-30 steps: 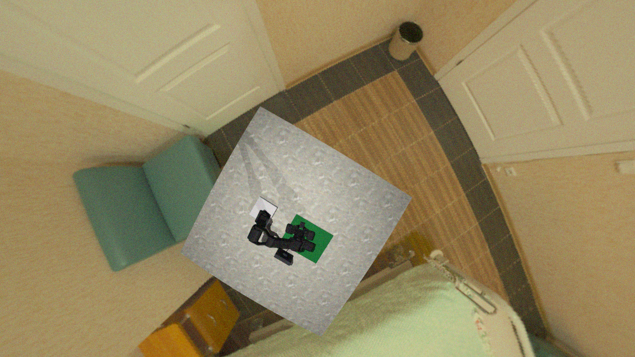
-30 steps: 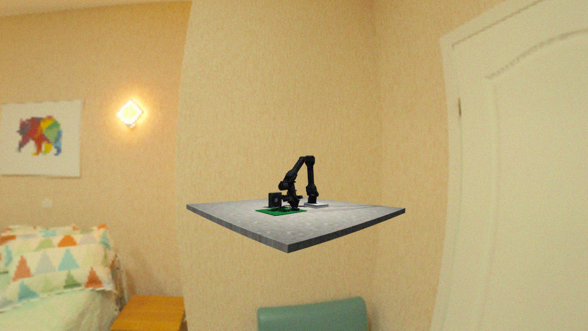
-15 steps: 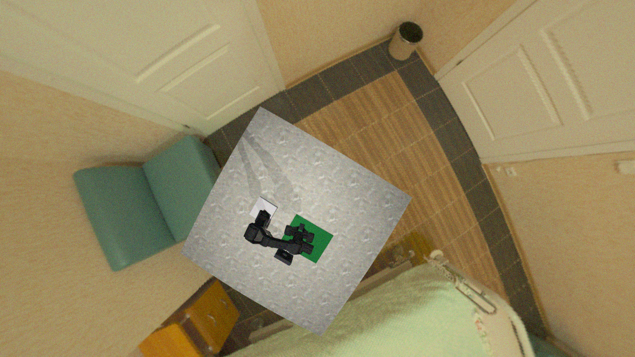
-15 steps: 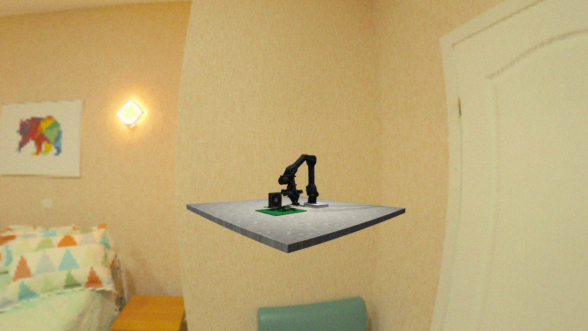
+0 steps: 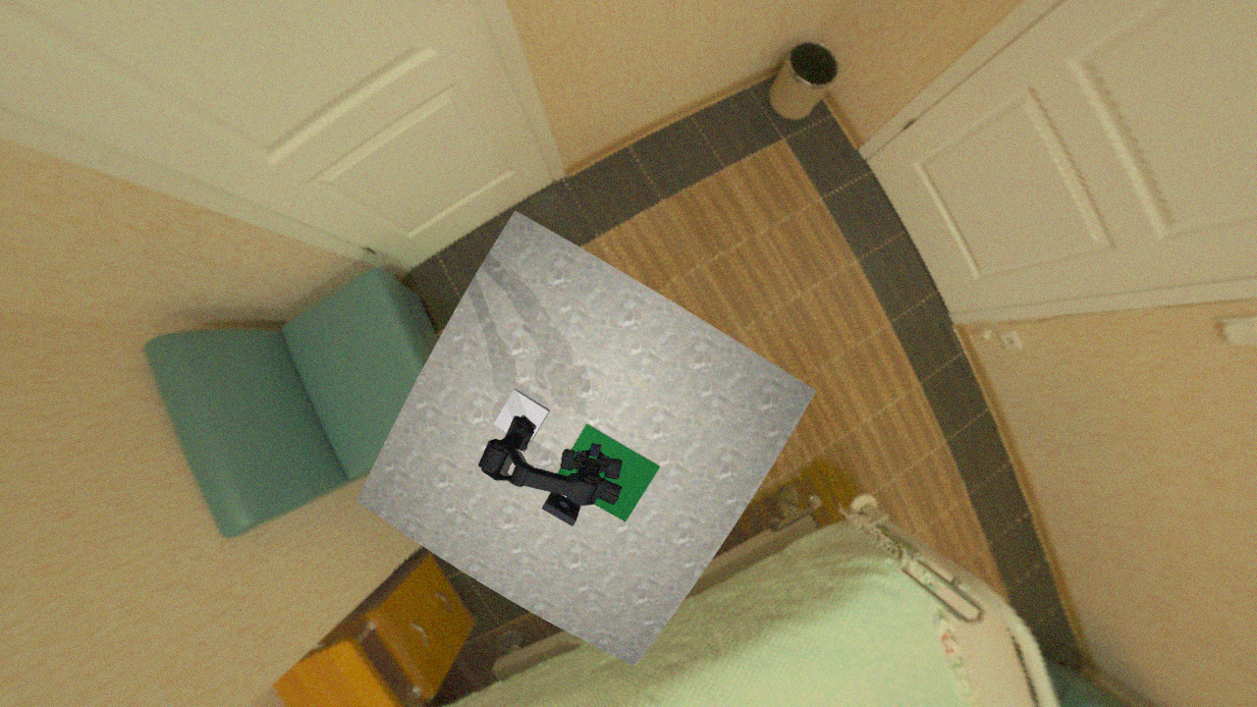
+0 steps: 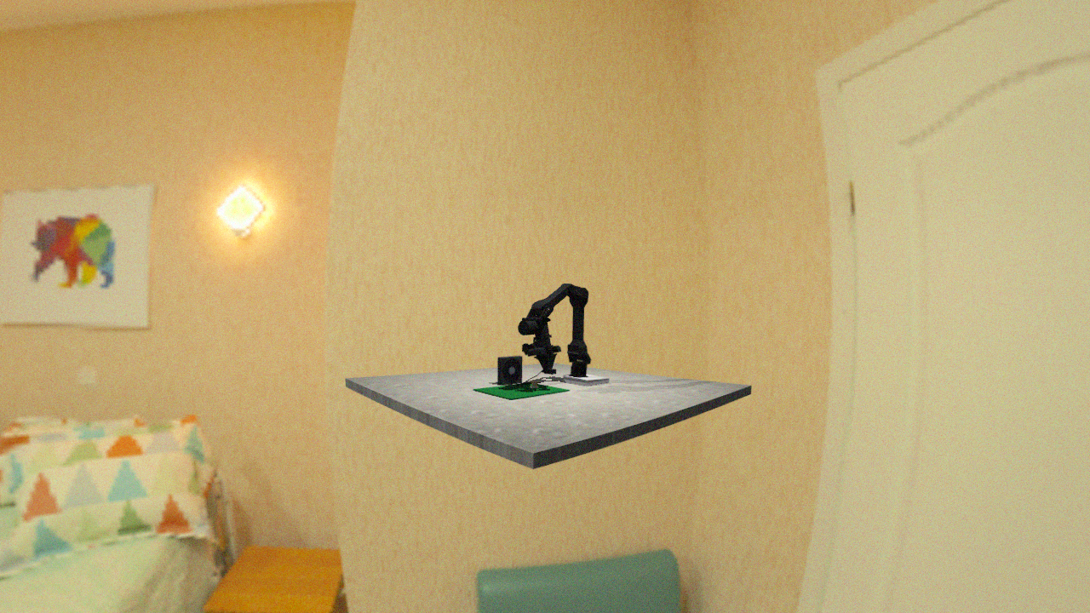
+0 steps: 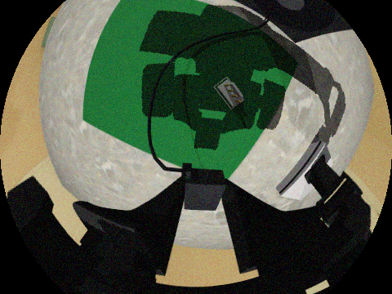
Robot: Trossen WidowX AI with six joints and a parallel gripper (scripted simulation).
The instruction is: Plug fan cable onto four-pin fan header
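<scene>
My gripper tip is 10 mm short of the fan header, 80 mm to the left of it and 80 mm above it. Round my gripper tip: black fan (40 mm ahead, 230 mm to the right, 20 mm below); then green board (90 mm ahead, 60 mm to the right, 90 mm below); then dark plug (10 mm to the left).
</scene>
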